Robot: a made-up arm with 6 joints. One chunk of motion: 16 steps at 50 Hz.
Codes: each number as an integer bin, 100 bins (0 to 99) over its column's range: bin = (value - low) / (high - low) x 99, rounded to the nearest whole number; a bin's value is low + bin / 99 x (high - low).
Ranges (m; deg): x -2.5..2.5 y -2.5..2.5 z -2.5..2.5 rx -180..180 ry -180..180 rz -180..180
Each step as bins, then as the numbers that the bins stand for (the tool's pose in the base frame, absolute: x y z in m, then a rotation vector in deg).
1 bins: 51 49 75 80 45 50
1 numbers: 0.0758 -0.0253 1.2879 110.91 -16.36 1.82
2 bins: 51 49 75 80 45 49
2 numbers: 0.0758 -0.0253 1.2879 110.91 -16.36 -1.82
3 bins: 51 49 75 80 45 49
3 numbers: 0.0758 -0.0253 1.2879 110.91 -16.36 -1.82
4 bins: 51 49 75 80 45 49
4 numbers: 0.0758 -0.0253 1.2879 110.91 -16.36 -1.82
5 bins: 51 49 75 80 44 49
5 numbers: 0.0758 -0.0253 1.2879 110.91 -20.00 -1.82
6 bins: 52 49 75 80 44 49
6 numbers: 0.1263 -0.0253 1.2879 110.91 -20.00 -1.82
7 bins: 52 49 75 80 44 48
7 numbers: 0.1263 -0.0253 1.2879 110.91 -20.00 -5.45
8 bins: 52 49 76 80 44 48
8 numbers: 0.1263 -0.0253 1.3384 110.91 -20.00 -5.45
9 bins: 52 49 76 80 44 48
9 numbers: 0.1263 -0.0253 1.3384 110.91 -20.00 -5.45
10 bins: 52 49 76 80 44 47
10 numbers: 0.1263 -0.0253 1.3384 110.91 -20.00 -9.09
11 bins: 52 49 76 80 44 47
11 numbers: 0.1263 -0.0253 1.3384 110.91 -20.00 -9.09
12 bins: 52 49 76 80 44 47
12 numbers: 0.1263 -0.0253 1.3384 110.91 -20.00 -9.09
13 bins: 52 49 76 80 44 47
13 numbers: 0.1263 -0.0253 1.3384 110.91 -20.00 -9.09
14 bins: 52 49 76 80 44 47
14 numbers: 0.1263 -0.0253 1.3384 110.91 -20.00 -9.09
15 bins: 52 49 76 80 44 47
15 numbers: 0.1263 -0.0253 1.3384 110.91 -20.00 -9.09
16 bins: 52 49 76 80 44 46
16 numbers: 0.1263 -0.0253 1.3384 110.91 -20.00 -12.73
